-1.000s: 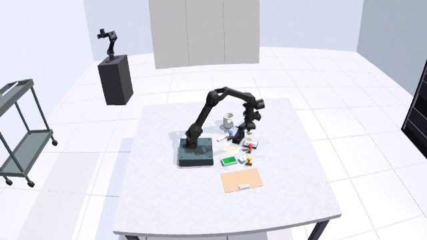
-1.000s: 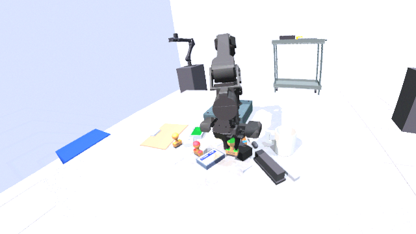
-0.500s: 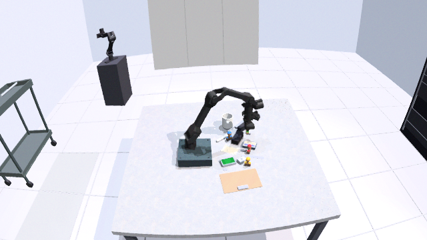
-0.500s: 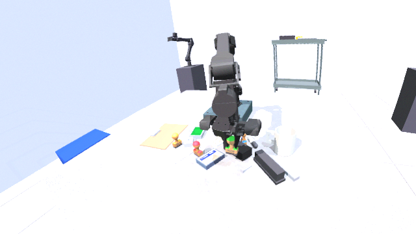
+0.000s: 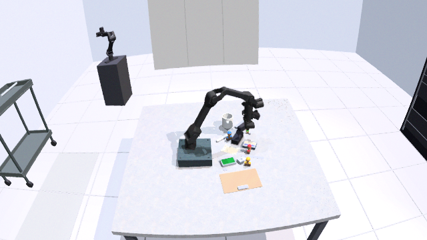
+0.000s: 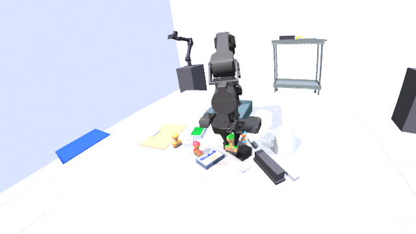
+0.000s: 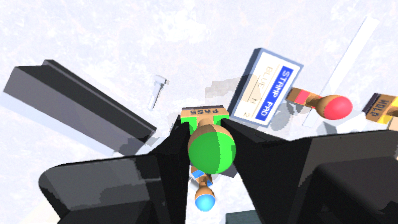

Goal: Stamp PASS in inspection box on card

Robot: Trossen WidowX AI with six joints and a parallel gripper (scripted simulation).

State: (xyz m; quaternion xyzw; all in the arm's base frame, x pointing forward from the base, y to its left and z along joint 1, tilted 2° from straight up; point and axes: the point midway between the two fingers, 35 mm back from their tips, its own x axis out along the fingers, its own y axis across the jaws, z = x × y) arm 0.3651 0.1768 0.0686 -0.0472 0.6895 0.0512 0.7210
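Now: the green ink pad 120 mm behind my gripper tip, 250 mm to the right of it and 80 mm below it. Round my gripper tip: blue-and-white stamp pad box 20 mm ahead, 80 mm to the right, 70 mm below; black box 70 mm behind, 20 mm to the right, 60 mm below; bolt 10 mm ahead, 50 mm to the left, 80 mm below.
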